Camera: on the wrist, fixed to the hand. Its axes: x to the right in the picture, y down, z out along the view.
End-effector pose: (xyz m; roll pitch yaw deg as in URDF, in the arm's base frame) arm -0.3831 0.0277 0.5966 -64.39 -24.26 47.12
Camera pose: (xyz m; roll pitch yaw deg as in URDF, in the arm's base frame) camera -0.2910 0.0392 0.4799 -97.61 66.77 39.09
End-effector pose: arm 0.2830 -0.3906 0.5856 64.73 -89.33 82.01
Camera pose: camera 0.1361 -0.4094 0.6030 -89.76 0.84 -152.02
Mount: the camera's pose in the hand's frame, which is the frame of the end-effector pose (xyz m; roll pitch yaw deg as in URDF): 0.0169 0.0965 -0.1124 0.38 28.76 91.41
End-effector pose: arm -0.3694 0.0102 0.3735 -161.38 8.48 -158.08
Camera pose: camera -0.4428 0.1179 0.4459 171.31 -10.22 112.19
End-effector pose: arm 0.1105 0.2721 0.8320 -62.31 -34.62 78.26
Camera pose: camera 0.1828 0.3512 0.7283 -91.91 56.60 76.30
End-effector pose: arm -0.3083 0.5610 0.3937 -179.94 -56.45 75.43
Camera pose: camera -0.2360 0.4552 0.4698 -120.32 -14.33 -39.74
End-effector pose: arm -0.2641 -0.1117 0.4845 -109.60 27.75 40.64
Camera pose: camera -0.1815 -0.2230 0.4295 143.84 35.29 -73.08
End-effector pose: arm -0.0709 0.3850 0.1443 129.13 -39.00 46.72
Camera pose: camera -0.1439 0.3458 0.2682 -102.51 -48.65 -117.48
